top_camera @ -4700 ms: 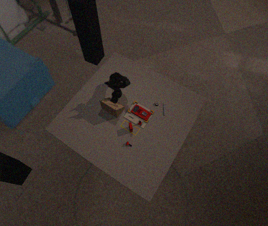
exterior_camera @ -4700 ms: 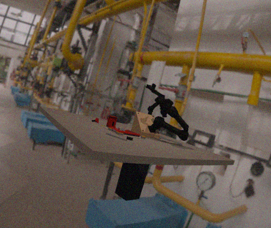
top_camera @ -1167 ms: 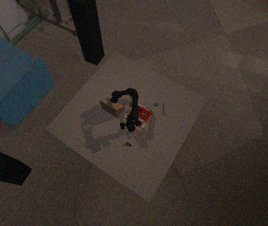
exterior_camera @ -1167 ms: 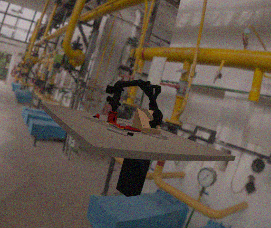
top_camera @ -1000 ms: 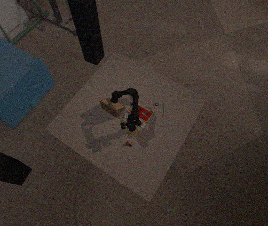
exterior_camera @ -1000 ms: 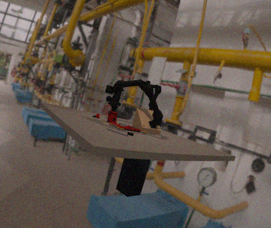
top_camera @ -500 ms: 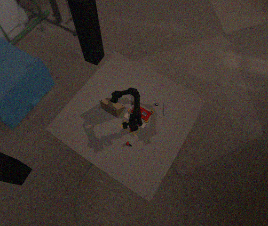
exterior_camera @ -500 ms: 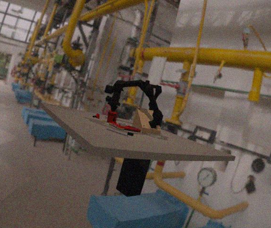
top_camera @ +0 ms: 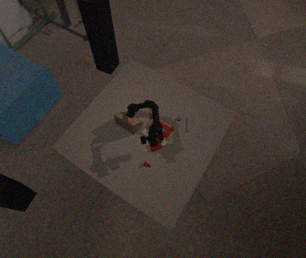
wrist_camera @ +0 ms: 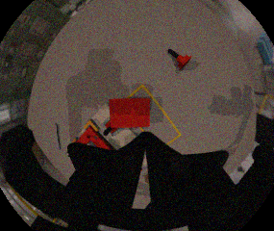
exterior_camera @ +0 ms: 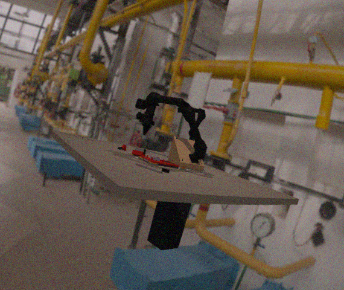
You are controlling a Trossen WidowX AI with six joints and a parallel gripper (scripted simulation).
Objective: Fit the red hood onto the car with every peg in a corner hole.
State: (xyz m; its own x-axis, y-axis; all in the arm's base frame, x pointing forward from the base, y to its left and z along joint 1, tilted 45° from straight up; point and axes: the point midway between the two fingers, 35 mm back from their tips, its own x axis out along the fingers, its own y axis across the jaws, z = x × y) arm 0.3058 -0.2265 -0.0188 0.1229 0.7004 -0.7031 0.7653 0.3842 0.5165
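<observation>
Now: the red hood 12 cm below my gripper tip, 3 cm to the left of it and 2 cm ahead of it.
</observation>
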